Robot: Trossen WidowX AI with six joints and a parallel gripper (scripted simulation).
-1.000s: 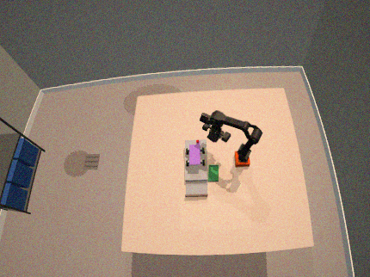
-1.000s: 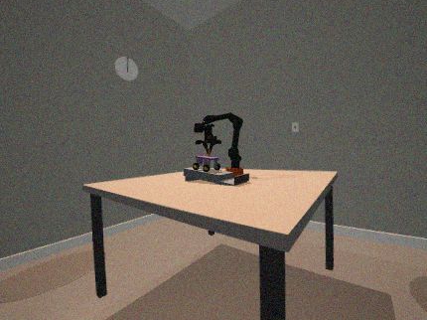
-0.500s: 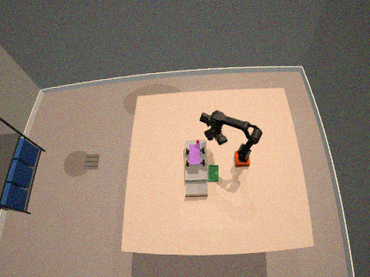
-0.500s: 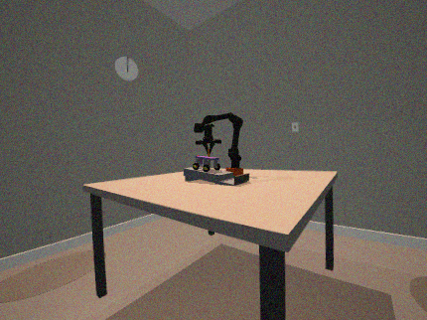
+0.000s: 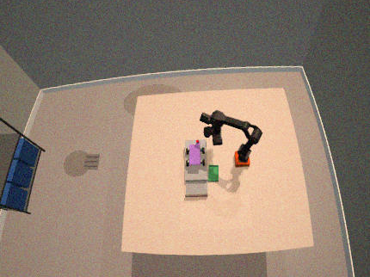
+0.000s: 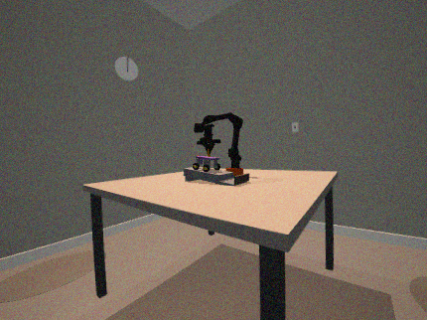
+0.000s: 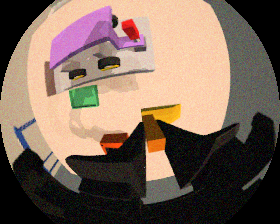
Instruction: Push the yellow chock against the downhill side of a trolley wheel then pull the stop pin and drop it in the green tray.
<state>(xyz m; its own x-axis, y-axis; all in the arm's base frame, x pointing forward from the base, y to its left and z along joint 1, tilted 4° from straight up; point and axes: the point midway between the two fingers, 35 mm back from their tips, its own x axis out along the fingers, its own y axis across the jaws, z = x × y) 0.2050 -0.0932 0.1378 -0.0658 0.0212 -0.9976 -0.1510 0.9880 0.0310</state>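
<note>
Now: gripper tip 130 mm short of the red-headed stop pin, 20 mm to the right of it and 50 mm above it. Round my gripper tip: grey ramp 140 mm ahead, 120 mm to the left, 130 mm below; yellow chock 20 mm to the right, 10 mm below; purple-topped trolley 140 mm ahead, 120 mm to the left, 70 mm below.
</note>
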